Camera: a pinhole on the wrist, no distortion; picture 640 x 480 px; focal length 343.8 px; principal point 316.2 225.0 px. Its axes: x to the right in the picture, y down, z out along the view. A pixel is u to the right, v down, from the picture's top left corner.
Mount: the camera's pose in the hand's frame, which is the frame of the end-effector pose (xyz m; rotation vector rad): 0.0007 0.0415 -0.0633 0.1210 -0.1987 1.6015
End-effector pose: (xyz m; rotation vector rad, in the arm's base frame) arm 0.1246 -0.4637 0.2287 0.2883 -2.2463 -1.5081
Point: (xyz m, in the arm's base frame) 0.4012 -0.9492 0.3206
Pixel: behind the camera
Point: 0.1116 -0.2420 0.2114
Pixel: 429.8 314.7
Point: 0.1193 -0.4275 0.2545
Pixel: 371.0 224.8
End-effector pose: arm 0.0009 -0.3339 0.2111 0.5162 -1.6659 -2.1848
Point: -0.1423 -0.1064 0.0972
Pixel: 157.3 190.6
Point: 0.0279 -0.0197 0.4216
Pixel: 477.2 390.9
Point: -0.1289 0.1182 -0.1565
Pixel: 36.0 271.2
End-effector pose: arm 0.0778 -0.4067 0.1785 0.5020 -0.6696 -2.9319
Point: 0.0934 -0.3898 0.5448
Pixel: 493.4 325.5
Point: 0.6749 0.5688 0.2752
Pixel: outside the picture
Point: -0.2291 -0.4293 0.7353
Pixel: 518.1 123.7
